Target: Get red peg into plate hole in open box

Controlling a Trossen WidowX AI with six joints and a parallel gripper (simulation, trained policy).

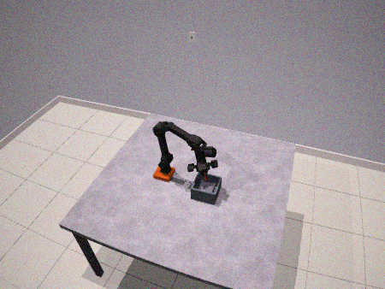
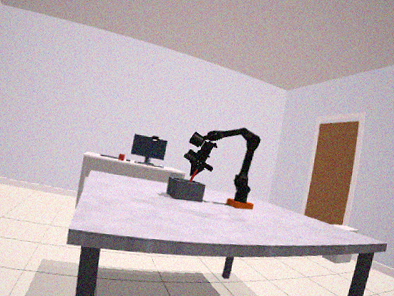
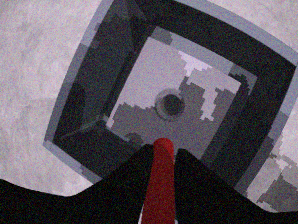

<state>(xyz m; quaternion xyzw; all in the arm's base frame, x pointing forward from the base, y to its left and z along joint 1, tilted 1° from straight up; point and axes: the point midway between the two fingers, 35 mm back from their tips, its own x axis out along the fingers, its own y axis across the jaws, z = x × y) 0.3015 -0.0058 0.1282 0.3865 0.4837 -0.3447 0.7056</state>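
The plate is 2 cm ahead of my gripper tip, 1 cm to the right of it and 8 cm below it. The rest, counted from my gripper tip: dark grey box 2 cm ahead, 1 cm to the right, 10 cm below; then red peg 1 cm behind, 1 cm to the left, 1 cm above.
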